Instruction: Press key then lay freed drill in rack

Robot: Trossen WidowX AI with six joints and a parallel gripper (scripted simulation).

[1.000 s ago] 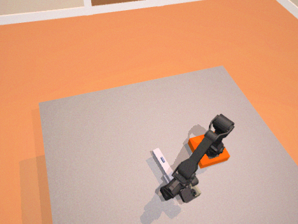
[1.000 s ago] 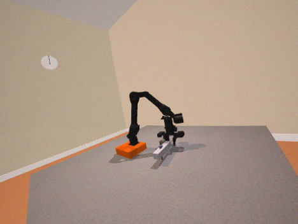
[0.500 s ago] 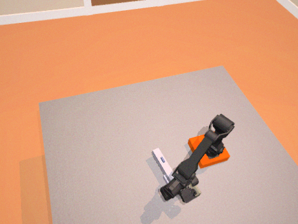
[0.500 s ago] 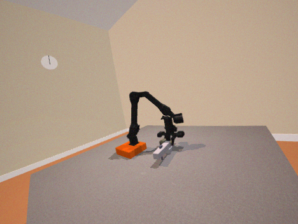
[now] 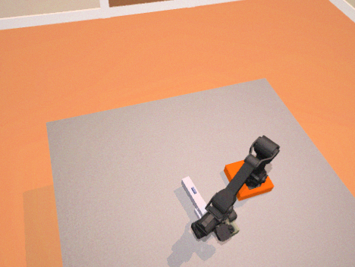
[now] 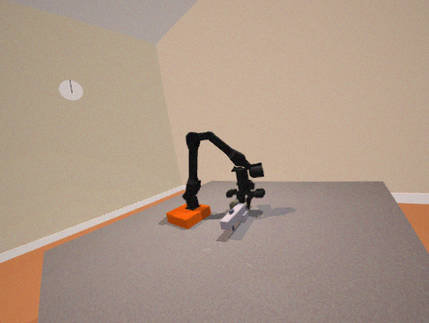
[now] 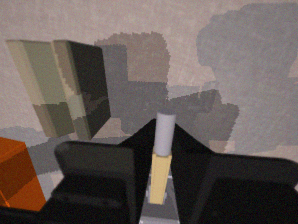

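The yellow drill is 40 mm to the right of my gripper tip and 40 mm above it. The rest, counted from my gripper tip: blue key (160 mm to the right, 40 mm above, 20 mm ahead); then box-like rack (80 mm behind, 20 mm to the left, 10 mm above).
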